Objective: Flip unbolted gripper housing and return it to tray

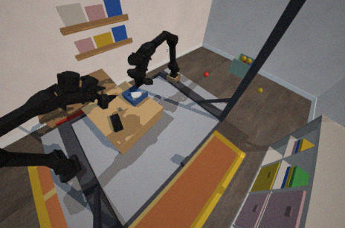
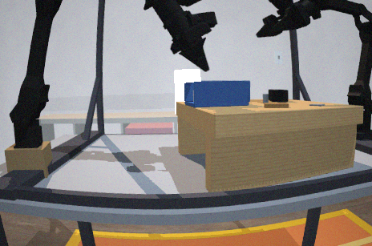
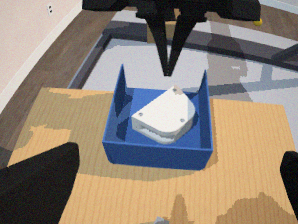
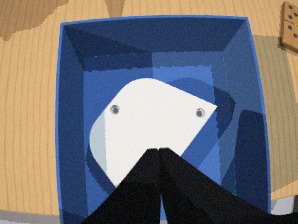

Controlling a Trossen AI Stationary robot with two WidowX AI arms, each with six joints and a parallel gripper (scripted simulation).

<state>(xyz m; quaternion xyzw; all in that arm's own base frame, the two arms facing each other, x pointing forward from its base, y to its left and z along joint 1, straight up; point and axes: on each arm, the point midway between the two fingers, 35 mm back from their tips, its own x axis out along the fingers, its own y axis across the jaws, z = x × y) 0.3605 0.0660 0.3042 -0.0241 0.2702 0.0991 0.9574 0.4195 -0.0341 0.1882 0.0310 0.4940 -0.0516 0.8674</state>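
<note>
The blue tray is 1 cm ahead of my right hand, 6 cm to the left of it and 9 cm below it. From my right hand the other things lie so: wooden block 1 cm ahead, 15 cm to the left, 16 cm below.
</note>
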